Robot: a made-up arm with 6 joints.
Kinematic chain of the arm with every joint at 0, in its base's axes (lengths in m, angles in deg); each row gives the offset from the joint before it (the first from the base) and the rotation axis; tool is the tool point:
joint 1: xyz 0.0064 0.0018 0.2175 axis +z
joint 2: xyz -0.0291 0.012 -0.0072 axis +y
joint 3: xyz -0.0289 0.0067 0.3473 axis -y
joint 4: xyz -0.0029 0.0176 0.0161 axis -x
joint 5: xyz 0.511 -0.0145 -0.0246 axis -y
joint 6: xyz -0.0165 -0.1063 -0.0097 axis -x
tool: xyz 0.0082 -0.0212 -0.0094
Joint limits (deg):
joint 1: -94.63..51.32
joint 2: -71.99..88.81
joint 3: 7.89..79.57
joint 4: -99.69..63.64
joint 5: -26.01..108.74
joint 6: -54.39..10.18
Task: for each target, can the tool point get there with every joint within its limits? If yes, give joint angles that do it. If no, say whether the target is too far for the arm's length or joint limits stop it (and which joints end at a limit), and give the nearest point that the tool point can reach.
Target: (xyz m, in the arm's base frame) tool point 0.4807 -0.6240 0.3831
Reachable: yes | joints -48.85 59.14 66.58 -32.58 47.43 -16.96
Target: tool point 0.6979 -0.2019 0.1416
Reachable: yes | joints -8.29 60.41 31.38 9.52 51.71 -37.83
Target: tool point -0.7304 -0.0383 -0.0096
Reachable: no: joint limits stop it (at a limit: joint 2, joint 3, joint 4, joint 5, joint 6) | nearest point -0.8585 -0.0453 0.4119 | short by 0.441 m
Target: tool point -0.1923 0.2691 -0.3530
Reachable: no: joint limits stop it (at a limit: joint 1, joint 2, joint 3, joint 4) | nearest point 0.1015 0.2926 -0.2788 | short by 0.304 m
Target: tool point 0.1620 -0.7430 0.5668
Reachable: yes | joints -71.93 52.14 55.45 43.74 97.67 -21.04
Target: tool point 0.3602 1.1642 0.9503
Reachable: no: too far | nearest point 0.1600 0.7594 0.6821 | short by 0.525 m
